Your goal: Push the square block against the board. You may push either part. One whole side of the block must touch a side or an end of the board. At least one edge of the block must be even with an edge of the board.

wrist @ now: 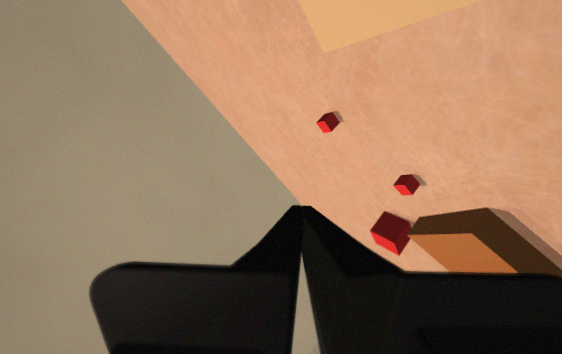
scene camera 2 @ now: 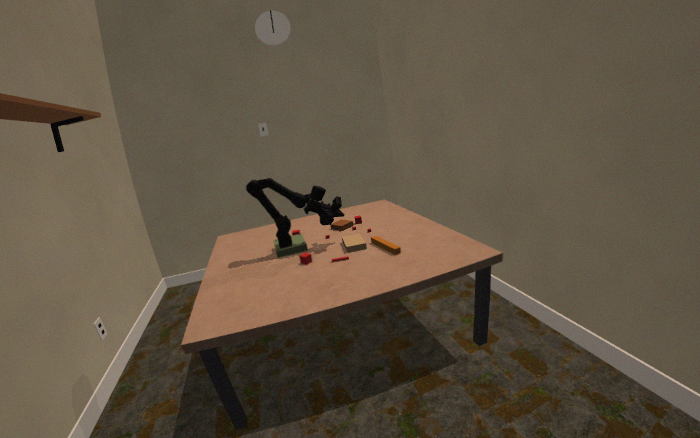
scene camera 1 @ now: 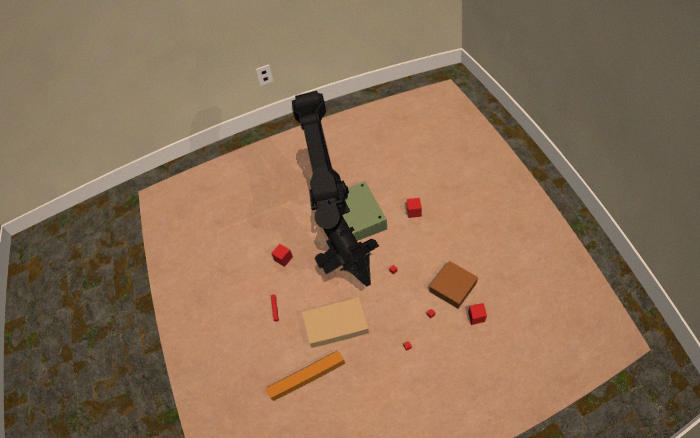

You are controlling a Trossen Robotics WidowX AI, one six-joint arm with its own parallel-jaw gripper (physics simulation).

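The square block is brown and lies flat, right of the board in scene camera 1 and apart from it. Part of it is hidden behind a finger in the wrist view. The board is a tan rectangle lying flat; a corner of it shows at the top of the wrist view. My gripper is shut and empty. It is raised above the table, touching neither part, and in scene camera 1 its tips appear between the block and the board, nearer the arm's base.
An orange bar lies beyond the board. A red cube is close to the block. Small red cubes lie between block and board. A red stick lies left of the board.
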